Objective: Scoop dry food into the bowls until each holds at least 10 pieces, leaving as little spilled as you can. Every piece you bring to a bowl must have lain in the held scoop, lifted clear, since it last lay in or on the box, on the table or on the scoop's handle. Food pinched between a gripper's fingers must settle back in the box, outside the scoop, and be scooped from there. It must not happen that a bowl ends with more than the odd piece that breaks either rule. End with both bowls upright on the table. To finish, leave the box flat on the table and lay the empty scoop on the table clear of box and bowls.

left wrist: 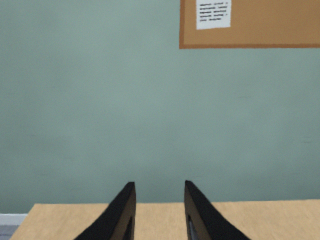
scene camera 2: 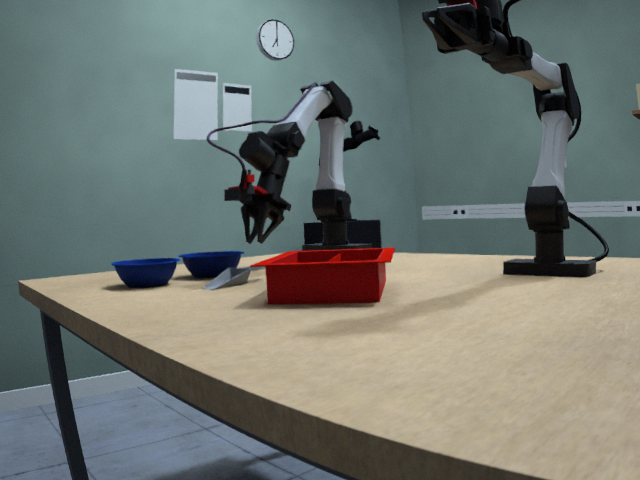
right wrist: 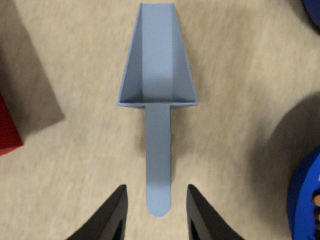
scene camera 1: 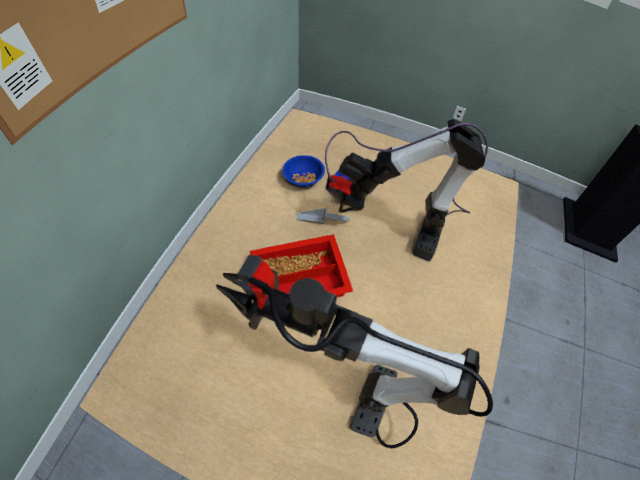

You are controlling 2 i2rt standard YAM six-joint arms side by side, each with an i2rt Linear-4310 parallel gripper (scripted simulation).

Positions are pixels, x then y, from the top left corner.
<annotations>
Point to a red box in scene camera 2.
326,281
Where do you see a blue bowl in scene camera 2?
At 209,264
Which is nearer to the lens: the red box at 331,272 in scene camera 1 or the blue bowl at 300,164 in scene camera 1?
The red box.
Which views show my right gripper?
Scene camera 2, the right wrist view and scene camera 1 only.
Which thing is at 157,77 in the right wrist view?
A grey scoop.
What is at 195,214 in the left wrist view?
My left gripper.
</annotations>
